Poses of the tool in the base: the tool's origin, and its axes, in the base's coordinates. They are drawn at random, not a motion.
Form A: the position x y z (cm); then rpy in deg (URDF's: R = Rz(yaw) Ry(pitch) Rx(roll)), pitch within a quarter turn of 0, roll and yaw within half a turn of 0.
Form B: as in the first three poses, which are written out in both.
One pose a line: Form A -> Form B
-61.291 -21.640 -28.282 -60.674 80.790 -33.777 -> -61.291 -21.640 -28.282 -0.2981 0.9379 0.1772 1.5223
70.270 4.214 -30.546 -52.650 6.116 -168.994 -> 70.270 4.214 -30.546 0.0052 0.4481 -0.8940 2.9224
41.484 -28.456 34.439 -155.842 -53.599 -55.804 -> 41.484 -28.456 34.439 0.8162 -0.3253 0.4774 3.0591
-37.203 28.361 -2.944 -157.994 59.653 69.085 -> -37.203 28.361 -2.944 0.7628 0.4087 -0.5010 2.8598
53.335 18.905 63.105 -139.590 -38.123 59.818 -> 53.335 18.905 63.105 -0.7918 -0.6000 -0.1143 2.2398
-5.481 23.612 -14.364 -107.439 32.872 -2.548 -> -5.481 23.612 -14.364 -0.9382 0.2251 0.2627 1.9225
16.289 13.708 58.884 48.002 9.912 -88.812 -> 16.289 13.708 58.884 0.4419 -0.2912 -0.8485 1.7898
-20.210 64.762 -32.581 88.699 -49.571 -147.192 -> -20.210 64.762 -32.581 -0.1223 -0.7831 -0.6098 2.1755
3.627 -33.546 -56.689 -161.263 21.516 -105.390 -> 3.627 -33.546 -56.689 -0.5808 0.8139 -0.0161 2.6498
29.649 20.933 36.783 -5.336 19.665 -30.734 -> 29.649 20.933 36.783 0.0032 0.5722 -0.8201 0.6276
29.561 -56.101 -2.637 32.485 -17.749 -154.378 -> 29.561 -56.101 -2.637 -0.0859 -0.3124 -0.9460 2.6312
